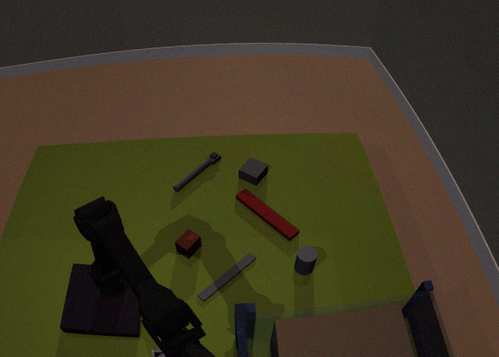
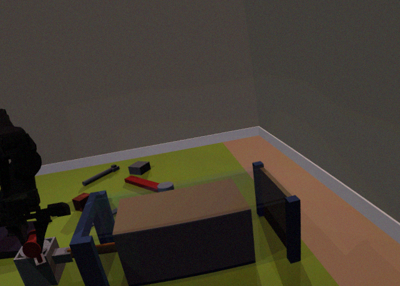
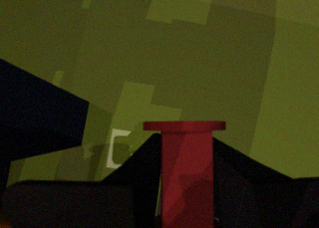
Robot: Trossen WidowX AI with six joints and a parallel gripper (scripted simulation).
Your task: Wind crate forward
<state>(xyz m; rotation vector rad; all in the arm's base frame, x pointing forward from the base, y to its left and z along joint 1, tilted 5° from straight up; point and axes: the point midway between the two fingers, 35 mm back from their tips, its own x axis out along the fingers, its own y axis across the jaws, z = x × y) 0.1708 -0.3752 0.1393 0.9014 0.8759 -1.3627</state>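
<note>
The red crank grip is 2 cm to the left of my gripper tip. The rest, counted from my gripper tip: winch handle: 5 cm to the left, 3 cm below, 1 cm behind; then blue steel frame: 12 cm ahead, 9 cm to the left, 3 cm below; then grey winch: 10 cm to the left, 10 cm below, 5 cm behind.
</note>
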